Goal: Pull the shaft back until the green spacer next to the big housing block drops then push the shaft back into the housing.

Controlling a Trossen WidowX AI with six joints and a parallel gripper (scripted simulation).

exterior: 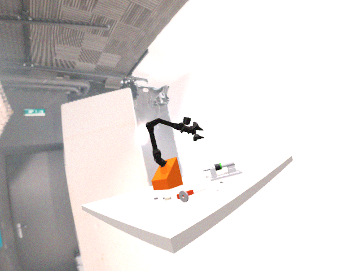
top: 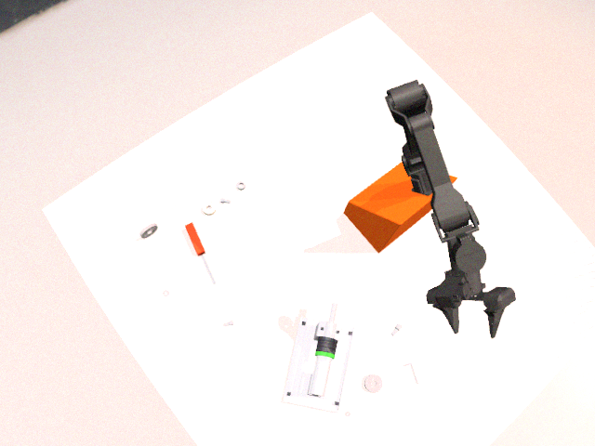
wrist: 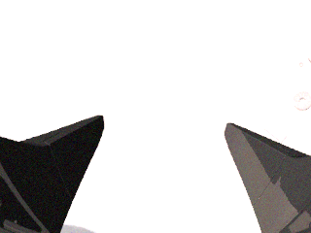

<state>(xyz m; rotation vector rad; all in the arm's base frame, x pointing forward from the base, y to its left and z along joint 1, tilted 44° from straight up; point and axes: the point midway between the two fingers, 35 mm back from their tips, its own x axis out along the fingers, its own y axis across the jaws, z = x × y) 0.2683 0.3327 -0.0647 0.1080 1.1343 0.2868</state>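
Now: the shaft 16 cm ahead of my gripper tip, 20 cm to the right of it and 30 cm below it. The rest, counted from my gripper tip: bolt (1 cm behind, 10 cm to the right, 38 cm below); then green spacer (20 cm ahead, 18 cm to the right, 30 cm below).
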